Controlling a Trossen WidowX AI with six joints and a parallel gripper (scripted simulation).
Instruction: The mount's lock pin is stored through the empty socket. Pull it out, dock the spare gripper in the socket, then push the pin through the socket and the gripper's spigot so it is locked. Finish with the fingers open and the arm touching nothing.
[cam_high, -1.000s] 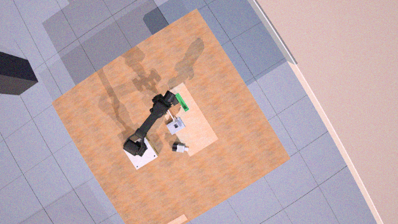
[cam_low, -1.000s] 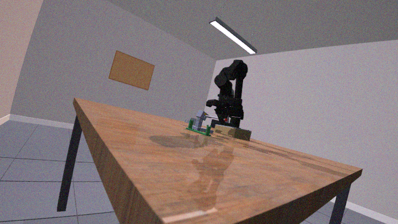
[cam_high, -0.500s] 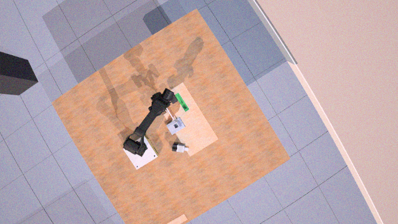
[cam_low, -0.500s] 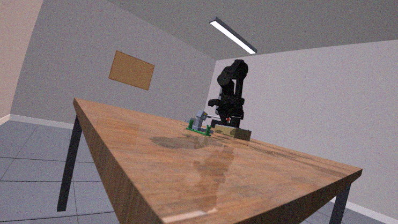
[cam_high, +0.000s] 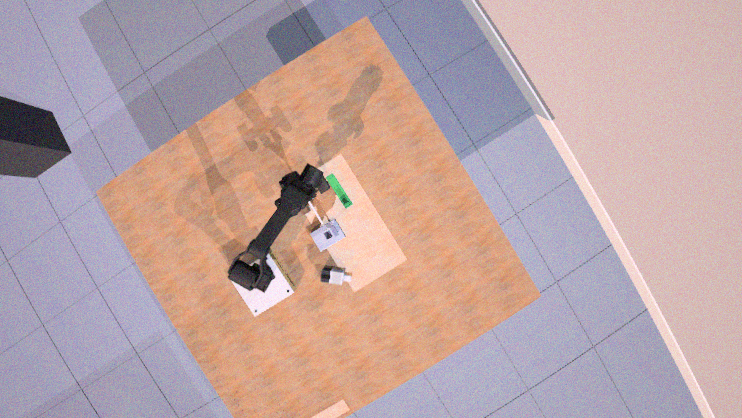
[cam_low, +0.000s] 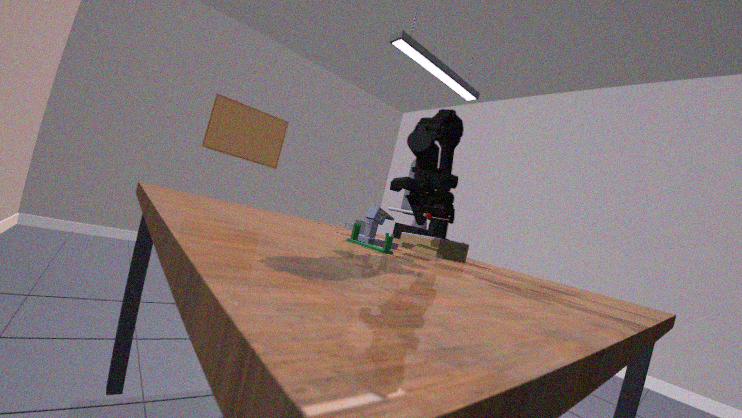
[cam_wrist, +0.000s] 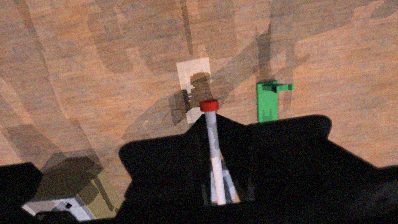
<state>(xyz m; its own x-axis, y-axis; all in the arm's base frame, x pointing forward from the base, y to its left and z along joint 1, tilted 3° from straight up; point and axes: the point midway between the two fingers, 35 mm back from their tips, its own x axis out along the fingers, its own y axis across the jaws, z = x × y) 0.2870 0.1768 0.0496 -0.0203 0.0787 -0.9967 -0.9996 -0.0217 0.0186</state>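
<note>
Right now the green pin cradle is 110 mm ahead of my gripper tip, 50 mm to the right of it and 60 mm below it. The rest, counted from my gripper tip: spare gripper: 60 mm behind, 320 mm to the right, 50 mm below; socket: 10 mm behind, 170 mm to the right, 30 mm below.
</note>
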